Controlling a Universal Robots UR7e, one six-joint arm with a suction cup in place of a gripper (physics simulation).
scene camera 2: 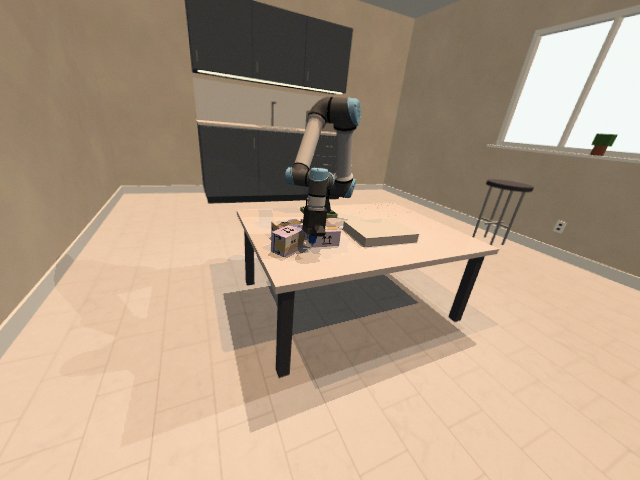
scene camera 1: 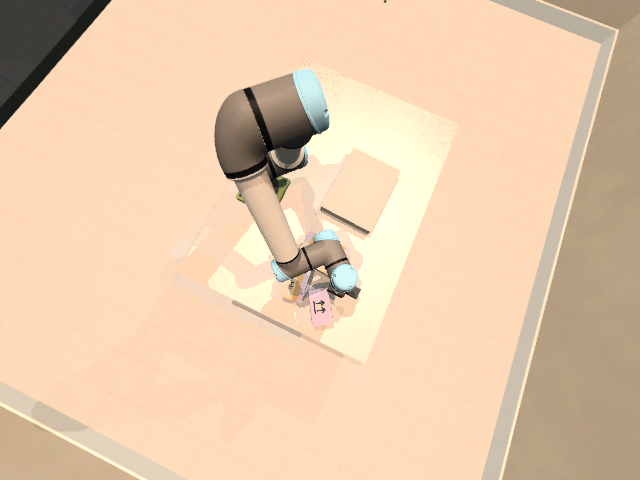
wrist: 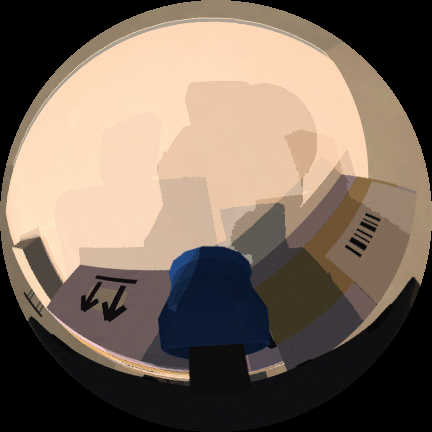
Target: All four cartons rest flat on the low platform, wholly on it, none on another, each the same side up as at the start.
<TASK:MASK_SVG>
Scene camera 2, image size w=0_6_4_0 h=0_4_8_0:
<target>low platform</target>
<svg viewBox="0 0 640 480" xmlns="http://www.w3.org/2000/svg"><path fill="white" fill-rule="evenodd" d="M419 233L392 218L344 221L343 229L364 247L418 242Z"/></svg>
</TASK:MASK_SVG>
